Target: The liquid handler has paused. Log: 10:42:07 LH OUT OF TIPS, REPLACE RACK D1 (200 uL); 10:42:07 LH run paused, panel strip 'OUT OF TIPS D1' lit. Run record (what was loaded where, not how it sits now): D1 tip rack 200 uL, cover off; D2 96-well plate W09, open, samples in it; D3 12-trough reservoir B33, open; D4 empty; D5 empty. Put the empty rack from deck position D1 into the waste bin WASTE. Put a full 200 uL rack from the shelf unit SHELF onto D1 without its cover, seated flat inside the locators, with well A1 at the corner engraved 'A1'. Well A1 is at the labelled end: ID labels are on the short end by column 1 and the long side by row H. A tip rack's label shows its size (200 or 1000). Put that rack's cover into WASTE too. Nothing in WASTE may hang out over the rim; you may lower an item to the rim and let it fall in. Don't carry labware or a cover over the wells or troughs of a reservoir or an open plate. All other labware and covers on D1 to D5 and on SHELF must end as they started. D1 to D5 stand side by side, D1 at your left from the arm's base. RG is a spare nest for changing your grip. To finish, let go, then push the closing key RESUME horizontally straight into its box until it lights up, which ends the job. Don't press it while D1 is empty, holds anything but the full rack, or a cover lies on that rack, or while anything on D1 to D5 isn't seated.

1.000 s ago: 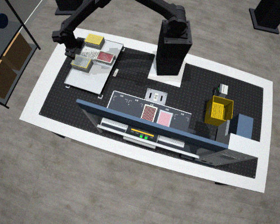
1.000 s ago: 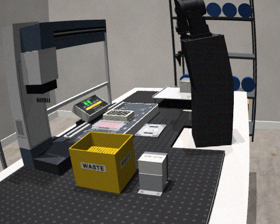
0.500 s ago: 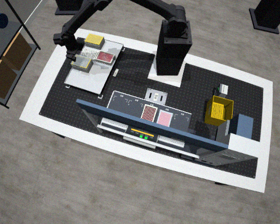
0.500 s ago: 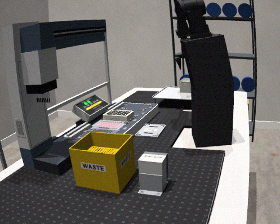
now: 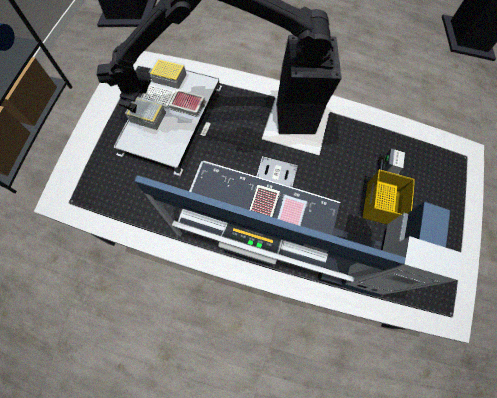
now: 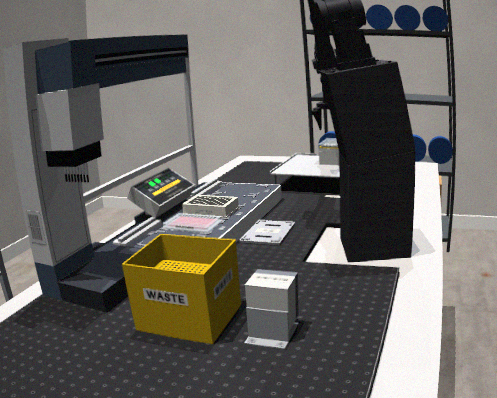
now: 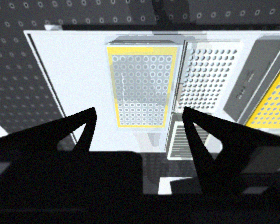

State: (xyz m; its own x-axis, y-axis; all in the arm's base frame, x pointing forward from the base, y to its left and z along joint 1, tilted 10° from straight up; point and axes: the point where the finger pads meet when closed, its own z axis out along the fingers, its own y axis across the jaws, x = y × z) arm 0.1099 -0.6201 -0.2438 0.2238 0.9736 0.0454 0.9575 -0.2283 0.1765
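Right now the clear rack cover is 1 cm to the left of my hand and 6 cm below it. Also, from my hand: blue gantry: 52 cm ahead, 51 cm to the left, 33 cm above; then shelf plate: 4 cm behind, 8 cm to the left, 12 cm below; then white well plate: 11 cm behind, 3 cm to the left, 11 cm below.
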